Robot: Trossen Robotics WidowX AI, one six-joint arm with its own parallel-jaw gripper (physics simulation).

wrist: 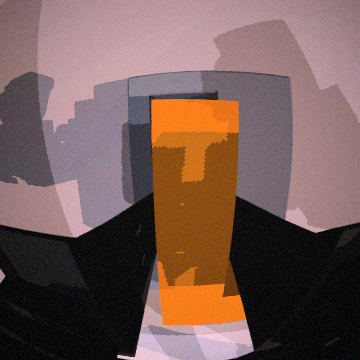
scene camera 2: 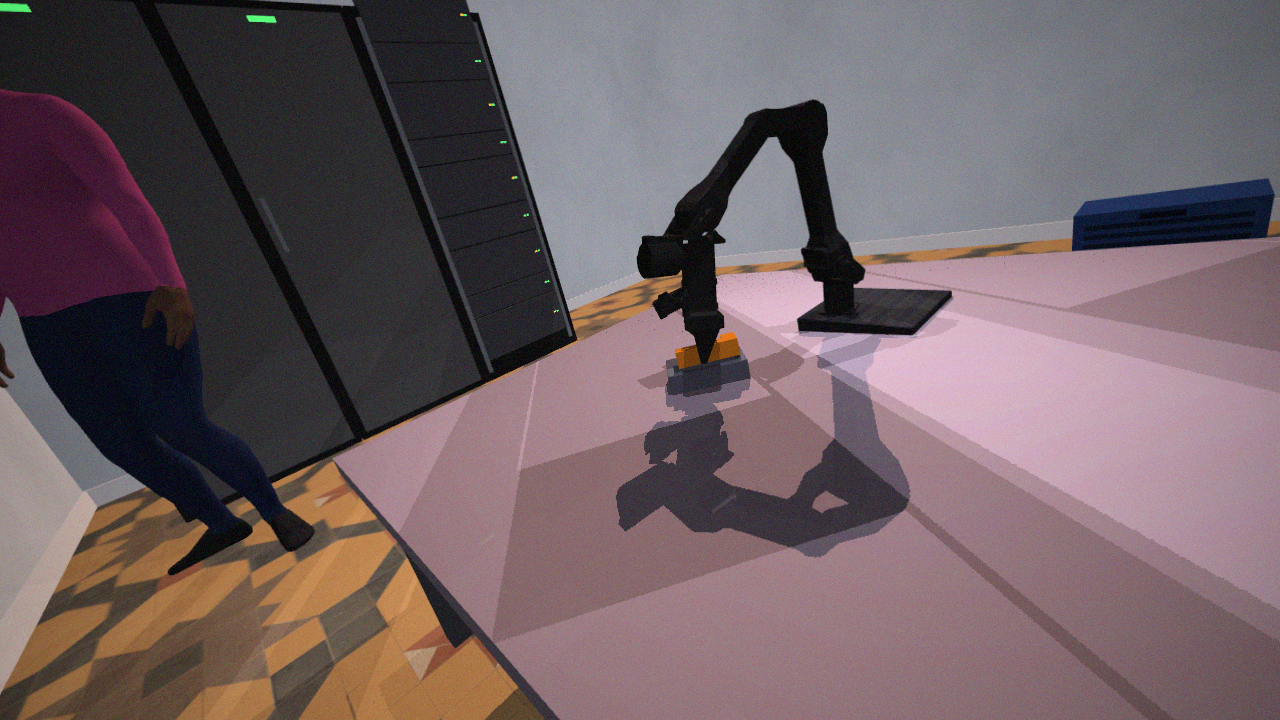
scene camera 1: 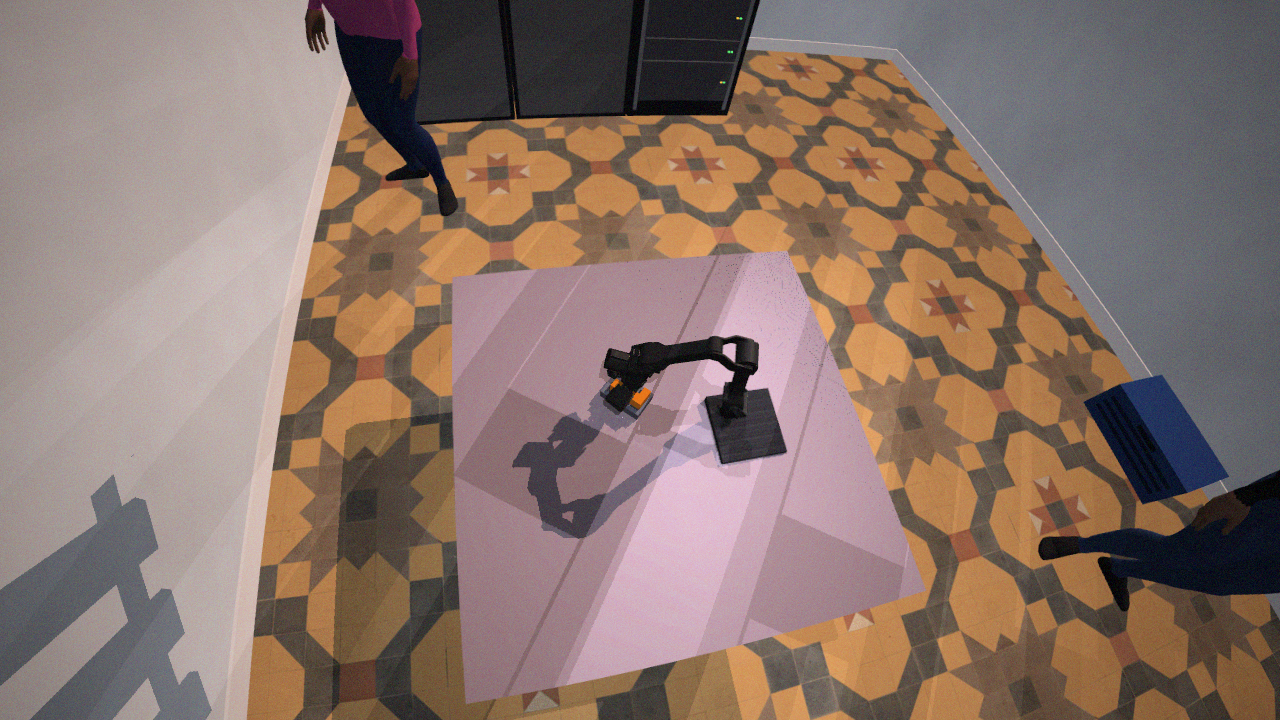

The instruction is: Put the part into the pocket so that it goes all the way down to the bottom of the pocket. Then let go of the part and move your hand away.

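Frame: origin at the arm's base, x ahead, y left, z up, level; centimetres.
Where they show: gripper, fingertip midpoint: (wrist: 189, 198) (scene camera 2: 703, 361) (scene camera 1: 624, 394); arm's base, origin of the base link: (scene camera 2: 839, 309) (scene camera 1: 730, 410).
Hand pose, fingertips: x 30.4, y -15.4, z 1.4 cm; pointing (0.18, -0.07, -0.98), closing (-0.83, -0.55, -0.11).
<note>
Things, the pixels of their top centre, and the offset from my fingertips. Level surfaces: height alone.
- orange part, middle of its top: (wrist: 227, 252) (scene camera 2: 704, 340) (scene camera 1: 630, 388) dx -1.9, dy -0.1, dz +3.3 cm
- grey pocket block, middle of its top: (wrist: 213, 202) (scene camera 2: 704, 359) (scene camera 1: 627, 392) dx -1.2, dy -0.5, dz -0.2 cm
- pink table top, its level: dz -3.8 cm
The orange part (scene camera 1: 640, 396) (scene camera 2: 728, 346) (wrist: 195, 117) is a long block held over the grey pocket block (scene camera 1: 638, 412) (scene camera 2: 733, 376) (wrist: 262, 145). My gripper (scene camera 1: 621, 395) (scene camera 2: 705, 356) (wrist: 189, 198) is shut on it, with one black finger on each long side. In scene camera 2 the part stands out above the block's top. In the wrist view it covers most of the pocket opening; a thin dark strip of the opening shows past its far end and its left side. The part overlaps the right rim in this view. Its underside is hidden, so I cannot tell whether its lower edge is inside the pocket.
The pocket block rests on the pink table top (scene camera 1: 537, 626) (scene camera 2: 895, 626). The arm's dark base plate (scene camera 1: 747, 429) (scene camera 2: 881, 313) is to the right of the block. Dark cabinets, people and a blue box (scene camera 1: 1154, 438) (scene camera 2: 1172, 214) are beyond the table.
</note>
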